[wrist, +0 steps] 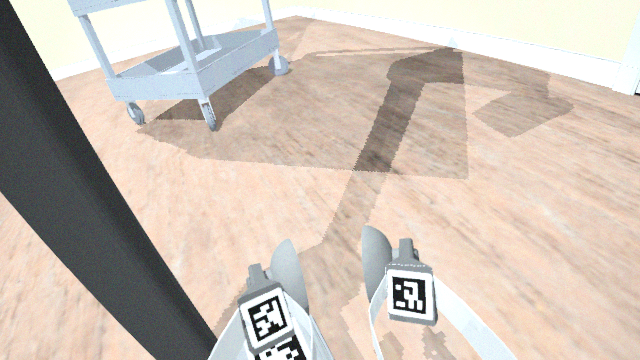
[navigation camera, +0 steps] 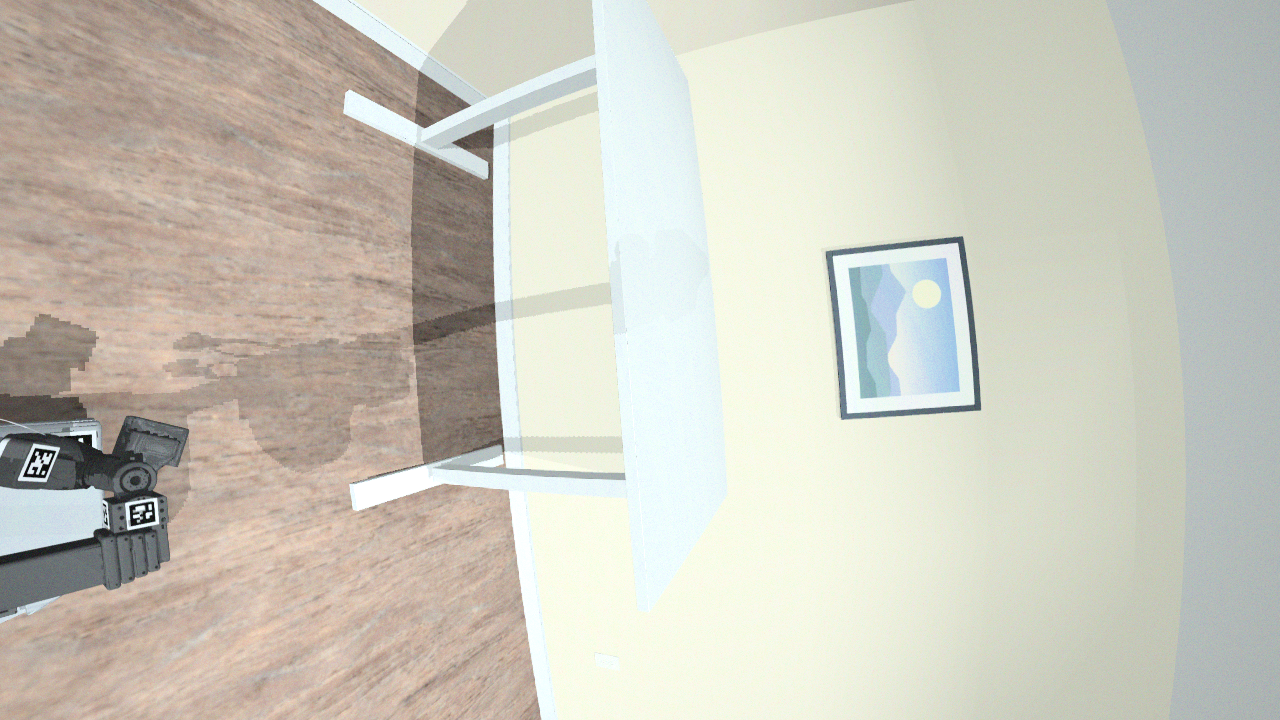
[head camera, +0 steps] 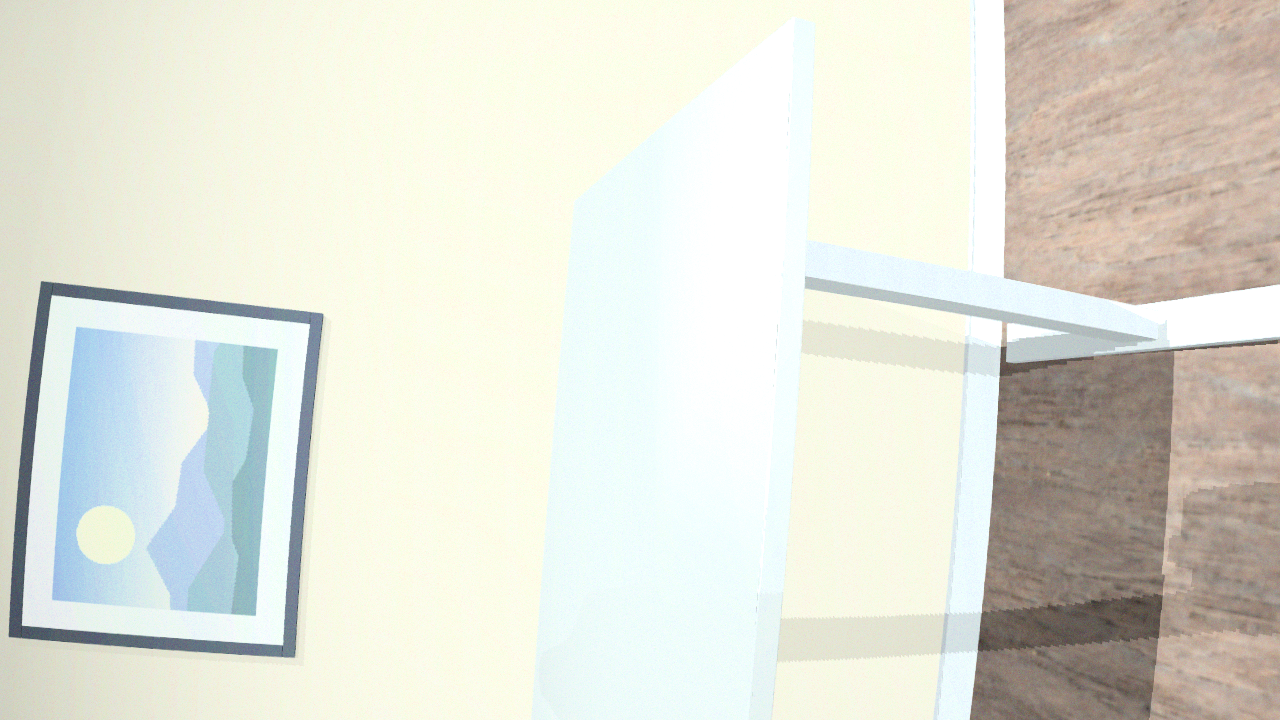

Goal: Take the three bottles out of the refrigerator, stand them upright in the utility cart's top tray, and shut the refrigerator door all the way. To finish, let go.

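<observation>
The light grey utility cart (wrist: 160,87) stands on the floor at the upper left of the wrist view. Its lower tray and several wheels show; its top tray is cut off by the view's upper edge, so what it holds cannot be seen. My gripper (wrist: 331,257) is open, with a gap between its two grey fingertips and bare floor showing between them. It is well apart from the cart. The refrigerator, its door and the three bottles do not show in the head, navigation or wrist views.
A white table (head camera: 662,402) (navigation camera: 666,358) with splayed feet stands by the cream wall. A framed picture (head camera: 161,483) (navigation camera: 904,331) hangs on that wall. A thick dark bar (wrist: 90,185) crosses the left of the wrist view. My wrist joints (navigation camera: 134,474) show at the navigation view's lower left.
</observation>
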